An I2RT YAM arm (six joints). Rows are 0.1 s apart.
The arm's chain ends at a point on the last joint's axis. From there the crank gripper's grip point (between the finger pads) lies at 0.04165 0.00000 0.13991 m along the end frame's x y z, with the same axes.
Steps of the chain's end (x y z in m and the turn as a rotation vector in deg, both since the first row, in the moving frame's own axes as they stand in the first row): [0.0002 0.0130 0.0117 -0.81 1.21 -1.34]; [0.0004 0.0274 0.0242 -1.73 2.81 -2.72]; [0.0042 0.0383 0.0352 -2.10 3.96 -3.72]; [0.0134 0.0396 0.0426 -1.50 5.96 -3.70]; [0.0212 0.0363 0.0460 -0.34 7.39 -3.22]
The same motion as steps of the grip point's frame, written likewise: [0.0032 0.0140 0.0108 -0.81 1.21 -1.34]; [0.0073 0.0295 0.0220 -1.73 2.81 -2.72]; [0.0138 0.0404 0.0319 -2.10 3.96 -3.72]; [0.0277 0.0400 0.0375 -1.50 5.96 -3.70]; [0.0388 0.0343 0.0395 -0.34 7.39 -3.22]
